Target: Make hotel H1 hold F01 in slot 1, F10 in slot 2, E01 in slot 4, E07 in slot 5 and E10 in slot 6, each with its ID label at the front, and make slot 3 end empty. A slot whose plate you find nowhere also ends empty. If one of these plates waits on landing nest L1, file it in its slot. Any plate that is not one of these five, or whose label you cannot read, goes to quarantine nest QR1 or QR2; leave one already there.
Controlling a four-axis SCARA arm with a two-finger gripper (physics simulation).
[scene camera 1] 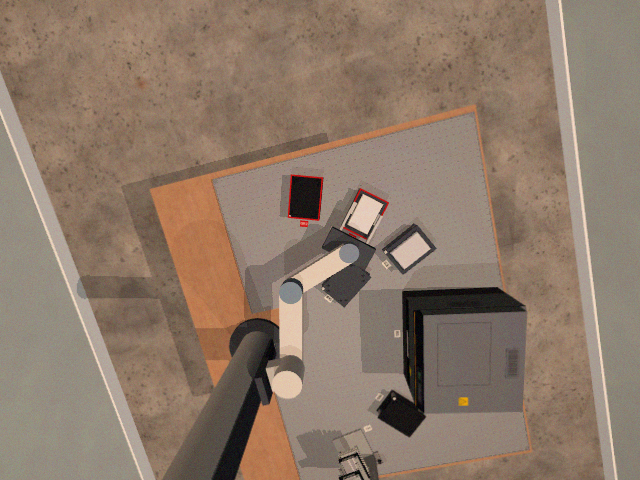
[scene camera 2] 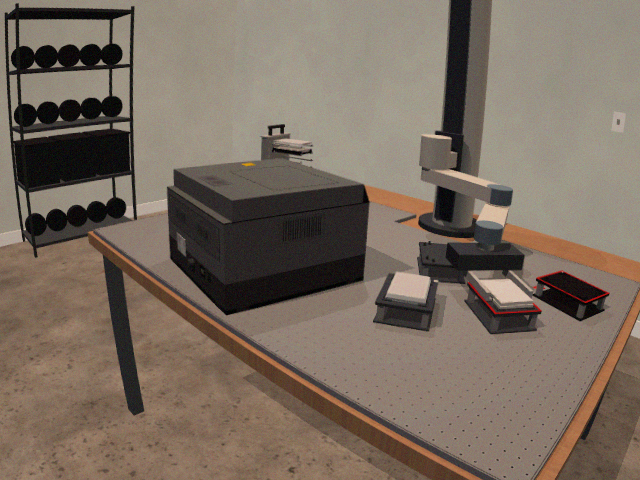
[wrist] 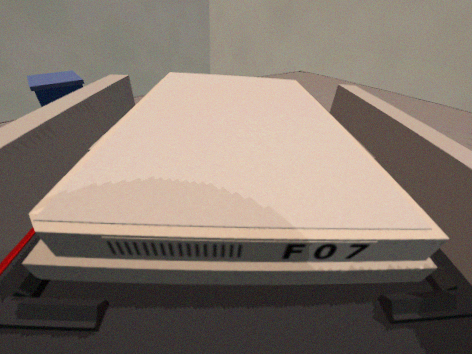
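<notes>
The gripper is shut on a white plate labelled F07, which lies between its two long fingers. The plate is at the top of a red-rimmed nest; its corner stops show below the plate in the wrist view. The other red-rimmed nest bears no plate. A dark nest holds a white plate; its label is not readable. The hotel holds plates at the far end; their labels are unreadable.
A dark nest without a plate stands beside the gripper body. A large grey instrument stands on the table. Another black nest is near the hotel. A blue bin shows beyond the left finger.
</notes>
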